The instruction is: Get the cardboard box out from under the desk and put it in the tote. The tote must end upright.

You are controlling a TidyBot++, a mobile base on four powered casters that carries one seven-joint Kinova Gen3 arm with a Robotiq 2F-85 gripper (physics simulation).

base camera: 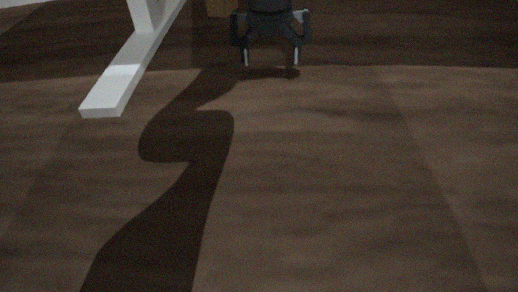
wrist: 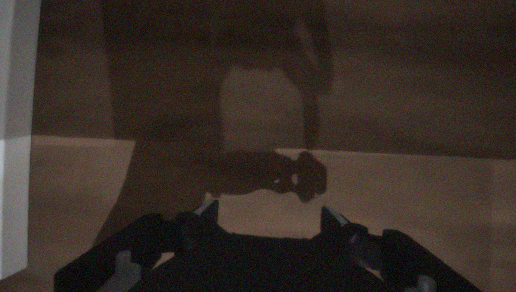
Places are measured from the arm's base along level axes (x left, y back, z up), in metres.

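Pixels of known places: gripper, fingertip midpoint: point(base camera: 271, 63) point(wrist: 268, 214).
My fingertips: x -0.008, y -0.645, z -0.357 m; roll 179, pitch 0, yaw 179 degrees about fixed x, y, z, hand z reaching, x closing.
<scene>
Ahead of a thing's pixels: the offset from my fingertips to its top centre. "spot": to the spot under its first point. Level surfaces: height alone.
The cardboard box {spot: dz -0.008, dx +0.130, dy -0.339 m} point(base camera: 222, 7) shows in part at the top edge of the base camera view, a tan block on the shaded floor, right of the desk's white leg. It does not show in the wrist view. My gripper point(base camera: 270, 57) point(wrist: 268, 214) is open and empty, pointing down over the floor near the edge of the desk's shadow. In the base camera view it is to the right of the box and nearer the camera. The tote does not show in either view.
The desk's white foot point(base camera: 118, 85) runs along the floor left of the gripper, with an upright point(base camera: 143, 15) rising from it. A white desk part {spot: dz -0.026, dx +0.284, dy -0.044 m} point(wrist: 16, 150) also stands at the left edge of the wrist view. Arm shadows cross the wooden floor {dz -0.039 m} point(base camera: 320, 200).
</scene>
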